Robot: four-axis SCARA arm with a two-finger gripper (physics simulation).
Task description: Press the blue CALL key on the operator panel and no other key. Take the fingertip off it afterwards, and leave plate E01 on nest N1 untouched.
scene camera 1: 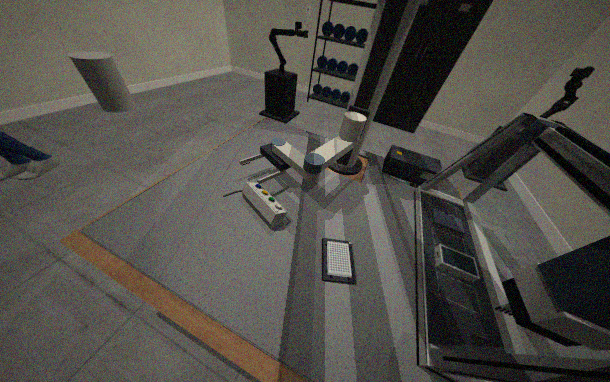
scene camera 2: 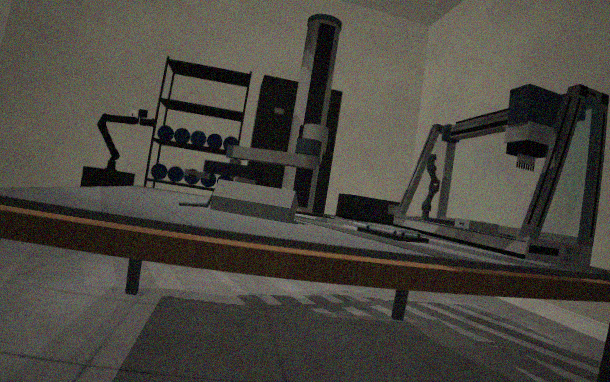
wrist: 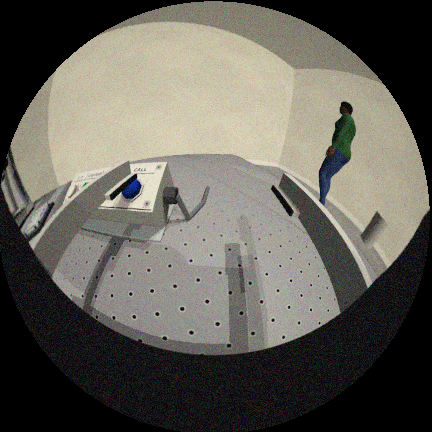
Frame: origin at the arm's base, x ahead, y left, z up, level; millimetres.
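Where they show: gripper, fingertip midpoint: (scene camera 1: 248,171) (scene camera 2: 210,175) (wrist: 202,168); arm's base, origin of the base link: (scene camera 1: 342,162).
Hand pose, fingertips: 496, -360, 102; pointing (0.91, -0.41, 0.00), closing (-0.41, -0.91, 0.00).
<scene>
Each offset is from my fingertips to the centre of the thing, as dx, dy, dz. "spot": to the spot under its first point.
The operator panel {+86, +137, -48} (scene camera 1: 256,201) (scene camera 2: 252,201) (wrist: 145,217) is a pale sloped box. Its blue CALL key {+36, +76, -26} (scene camera 1: 258,185) (wrist: 133,190) is at one end, beside the yellow {+56, +122, -26} (scene camera 1: 265,192), green {+75, +169, -26} (scene camera 1: 271,199) and white {+95, +215, -26} (scene camera 1: 278,206) keys. My gripper (scene camera 1: 250,171) (scene camera 2: 220,176) (wrist: 202,168) is open and empty, fingers wide apart. In the wrist view the left fingertip overlaps the upper left of the blue key; contact cannot be told. That finger hides the yellow key there. The white plate {+164, +515, -70} (scene camera 1: 339,258) (wrist: 36,220) sits in a dark nest {+164, +515, -79} (scene camera 1: 339,280); their labels are not readable.
A bent grey cable {spot: +59, -21, -83} (wrist: 200,204) leaves the panel's CALL end. A gantry frame (scene camera 1: 421,280) (scene camera 2: 552,165) stands at the right, and a black box {spot: -535, +711, +25} (scene camera 1: 407,162) (scene camera 2: 367,207) near the arm's column (scene camera 2: 312,75). A person (wrist: 344,132) shows beyond the table.
</scene>
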